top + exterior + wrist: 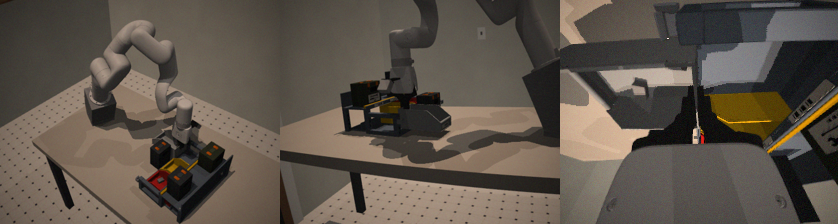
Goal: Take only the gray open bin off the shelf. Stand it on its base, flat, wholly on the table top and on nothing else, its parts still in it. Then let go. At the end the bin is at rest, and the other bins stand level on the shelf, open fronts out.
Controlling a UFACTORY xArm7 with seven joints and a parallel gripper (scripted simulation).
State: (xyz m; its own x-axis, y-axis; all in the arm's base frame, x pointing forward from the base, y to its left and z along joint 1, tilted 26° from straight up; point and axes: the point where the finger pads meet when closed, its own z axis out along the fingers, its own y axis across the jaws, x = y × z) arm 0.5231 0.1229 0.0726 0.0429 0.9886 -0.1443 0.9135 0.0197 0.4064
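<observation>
Right now the gray open bin is 8 cm behind my hand and 4 cm below it. Round my hand: yellow bin 12 cm to the right, 8 cm ahead, 6 cm below; red bin 23 cm to the right, 8 cm ahead, 6 cm below; dark box 10 cm to the right, 6 cm behind, 3 cm below.
</observation>
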